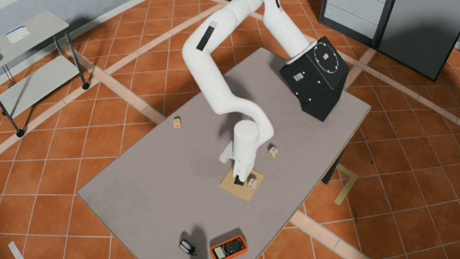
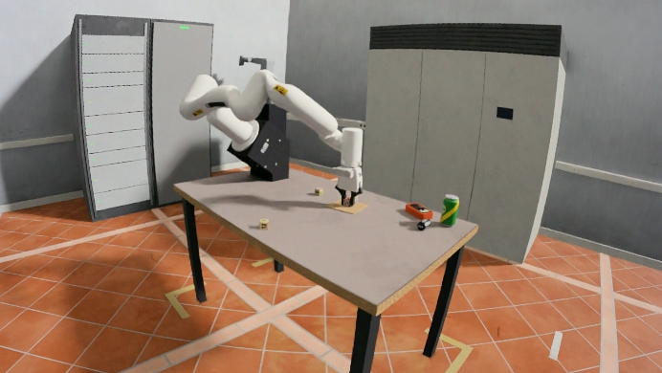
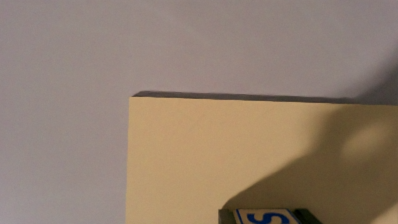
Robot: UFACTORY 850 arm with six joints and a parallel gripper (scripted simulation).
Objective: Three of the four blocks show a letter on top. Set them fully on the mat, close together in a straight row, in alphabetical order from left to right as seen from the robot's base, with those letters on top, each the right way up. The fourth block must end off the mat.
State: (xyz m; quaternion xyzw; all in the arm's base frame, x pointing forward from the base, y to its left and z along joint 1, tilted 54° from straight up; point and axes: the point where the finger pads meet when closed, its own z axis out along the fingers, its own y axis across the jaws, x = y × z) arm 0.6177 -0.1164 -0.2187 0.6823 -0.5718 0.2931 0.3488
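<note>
Right now my hand is 2 cm above the tan mat. The rest, counted from my hand: green can 43 cm ahead, 13 cm to the left, 4 cm above; then orange multimeter 28 cm ahead, 15 cm to the left, 1 cm below; then small black device 37 cm ahead, 3 cm to the left, 1 cm below.
</note>
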